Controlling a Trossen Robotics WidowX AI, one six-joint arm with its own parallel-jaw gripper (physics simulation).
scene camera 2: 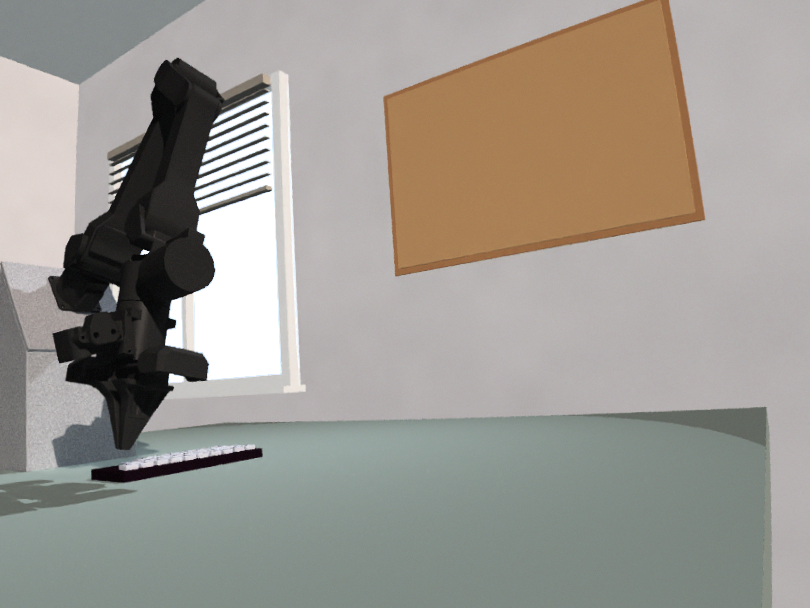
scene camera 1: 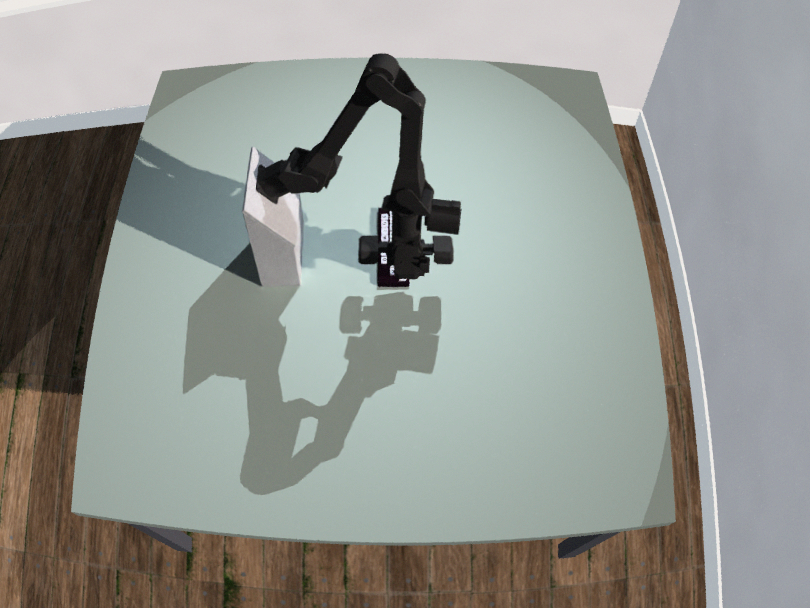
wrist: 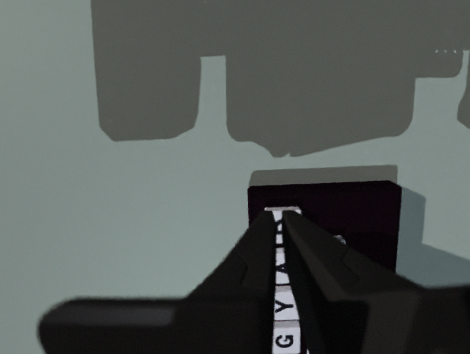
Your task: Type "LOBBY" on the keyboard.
Labels:
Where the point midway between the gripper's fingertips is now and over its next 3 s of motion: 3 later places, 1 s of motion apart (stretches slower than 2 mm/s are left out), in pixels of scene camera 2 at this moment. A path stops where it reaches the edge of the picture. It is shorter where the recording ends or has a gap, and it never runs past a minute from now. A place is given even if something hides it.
My gripper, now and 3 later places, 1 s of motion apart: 123, 449; 166, 443; 203, 434; 209, 444

